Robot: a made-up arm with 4 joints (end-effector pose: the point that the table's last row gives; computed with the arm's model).
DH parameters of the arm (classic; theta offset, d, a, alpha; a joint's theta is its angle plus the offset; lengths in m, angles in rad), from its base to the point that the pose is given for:
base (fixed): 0 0.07 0 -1.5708
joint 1: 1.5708 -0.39 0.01 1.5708
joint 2: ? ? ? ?
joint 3: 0 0.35 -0.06 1.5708
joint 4: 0 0.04 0.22 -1.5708
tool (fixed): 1.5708 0.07 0 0
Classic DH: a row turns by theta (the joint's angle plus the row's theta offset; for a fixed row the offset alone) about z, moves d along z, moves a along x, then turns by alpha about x.
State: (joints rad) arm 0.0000 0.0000 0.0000 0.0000
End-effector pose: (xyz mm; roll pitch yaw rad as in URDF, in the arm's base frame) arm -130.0 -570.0 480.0 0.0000 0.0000 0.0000
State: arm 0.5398 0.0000 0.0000 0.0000
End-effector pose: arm 99.2 -570.0 488.5 0.0000 0.5398 0.0000
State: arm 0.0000 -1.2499 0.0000 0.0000
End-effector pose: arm -130.0 -48.2 363.3 -1.2499 0.0000 0.0000
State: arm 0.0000 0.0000 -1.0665 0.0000
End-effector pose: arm -249.4 -452.3 480.0 0.0000 0.0000 -1.0665
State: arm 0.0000 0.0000 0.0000 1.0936
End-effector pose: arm -130.0 -388.9 637.6 -1.0936 0.0000 0.0000
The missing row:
joint 2: -1.5708 -0.09 0.02 1.5708
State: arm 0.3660 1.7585 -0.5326 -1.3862
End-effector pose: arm -167.7 -526.2 50.0 -3.0474 0.8853 0.1502
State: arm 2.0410 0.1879 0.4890 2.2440
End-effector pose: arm 551.0 -299.0 63.3 0.2395 0.9733 2.1797
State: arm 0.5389 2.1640 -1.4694 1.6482
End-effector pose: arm -107.5 -877.0 -211.2 2.2339 0.8632 2.1149
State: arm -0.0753 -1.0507 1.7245 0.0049
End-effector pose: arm 56.4 -42.0 304.6 0.1119 1.0484 1.7484
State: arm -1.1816 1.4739 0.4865 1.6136
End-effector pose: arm -191.6 -946.0 -57.3 -2.8284 -1.4653 2.6977
